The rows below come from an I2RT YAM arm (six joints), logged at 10 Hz.
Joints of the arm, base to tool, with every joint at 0 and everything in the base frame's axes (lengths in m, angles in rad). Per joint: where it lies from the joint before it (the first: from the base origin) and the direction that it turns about. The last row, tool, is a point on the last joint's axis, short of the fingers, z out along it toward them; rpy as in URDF.
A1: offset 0 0 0.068 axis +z
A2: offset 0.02 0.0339 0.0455 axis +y
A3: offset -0.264 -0.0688 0 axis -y
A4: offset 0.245 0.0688 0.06 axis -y
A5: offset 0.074 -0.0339 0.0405 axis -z
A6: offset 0.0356 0 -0.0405 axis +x
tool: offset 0 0 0 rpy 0 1.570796 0
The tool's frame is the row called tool.
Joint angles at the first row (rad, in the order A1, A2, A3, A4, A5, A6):
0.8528, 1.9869, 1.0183, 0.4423, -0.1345, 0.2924
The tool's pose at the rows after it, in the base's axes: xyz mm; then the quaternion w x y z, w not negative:
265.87 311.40 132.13 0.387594 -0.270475 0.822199 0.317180
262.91 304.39 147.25 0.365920 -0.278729 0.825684 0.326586
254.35 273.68 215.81 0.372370 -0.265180 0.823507 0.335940
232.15 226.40 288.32 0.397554 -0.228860 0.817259 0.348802
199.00 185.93 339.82 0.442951 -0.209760 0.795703 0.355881
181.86 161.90 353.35 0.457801 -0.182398 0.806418 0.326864
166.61 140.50 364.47 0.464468 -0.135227 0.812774 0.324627
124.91 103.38 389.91 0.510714 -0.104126 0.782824 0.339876
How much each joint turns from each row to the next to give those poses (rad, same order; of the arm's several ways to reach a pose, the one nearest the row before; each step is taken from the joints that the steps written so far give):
0.0000, 0.0000, 0.0001, -0.0004, 0.0038, 0.0000
-0.0103, -0.0618, -0.0020, -0.0888, -0.0499, -0.0004
-0.0404, -0.2392, 0.0016, -0.2183, -0.0302, 0.0077
-0.0531, -0.2765, 0.0053, -0.2170, -0.0080, 0.0381
-0.0228, -0.2297, 0.0019, -0.1328, 0.0241, 0.0065
-0.0169, -0.1053, 0.0012, -0.1159, 0.0709, 0.0042
-0.0221, -0.0915, 0.0000, -0.0798, 0.0420, 0.0652
-0.0034, -0.2007, 0.0000, -0.0835, 0.0473, 0.0324

